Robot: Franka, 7 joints.
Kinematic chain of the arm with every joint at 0, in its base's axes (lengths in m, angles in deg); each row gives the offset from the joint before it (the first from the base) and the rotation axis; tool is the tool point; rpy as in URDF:
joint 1: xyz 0 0 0.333 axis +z
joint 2: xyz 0 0 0 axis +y
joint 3: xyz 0 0 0.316 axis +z
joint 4: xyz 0.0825 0 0 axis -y
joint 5: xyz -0.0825 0 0.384 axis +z
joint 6: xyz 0 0 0 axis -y
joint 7: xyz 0.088 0 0 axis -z
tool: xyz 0 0 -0.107 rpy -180 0 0
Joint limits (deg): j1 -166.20..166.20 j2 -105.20..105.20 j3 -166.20..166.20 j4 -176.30..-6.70 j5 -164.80..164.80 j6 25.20..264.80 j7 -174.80..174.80
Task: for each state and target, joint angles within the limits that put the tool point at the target. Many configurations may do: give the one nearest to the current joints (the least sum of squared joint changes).
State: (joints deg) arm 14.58 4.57 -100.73 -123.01 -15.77 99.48 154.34
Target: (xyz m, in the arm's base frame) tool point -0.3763 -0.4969 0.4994
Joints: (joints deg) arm 0.02 -16.04 -120.46 -98.58 -19.19 114.01 154.34
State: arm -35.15 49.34 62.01 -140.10 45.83 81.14 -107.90
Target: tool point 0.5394 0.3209 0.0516
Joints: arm -17.00 78.05 46.68 -90.24 52.68 110.72 -107.90
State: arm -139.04 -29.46 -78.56 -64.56 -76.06 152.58 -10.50
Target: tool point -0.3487 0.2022 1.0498
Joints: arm -128.90 -14.26 -63.90 -56.29 -75.63 156.55 -10.50
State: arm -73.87 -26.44 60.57 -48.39 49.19 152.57 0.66
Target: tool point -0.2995 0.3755 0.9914
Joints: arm -56.96 -40.00 57.71 -6.70 47.87 185.75 0.66
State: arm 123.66 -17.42 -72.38 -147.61 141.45 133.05 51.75
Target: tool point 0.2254 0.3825 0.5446
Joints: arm 116.53 -45.03 -51.70 -141.23 140.23 127.14 51.75
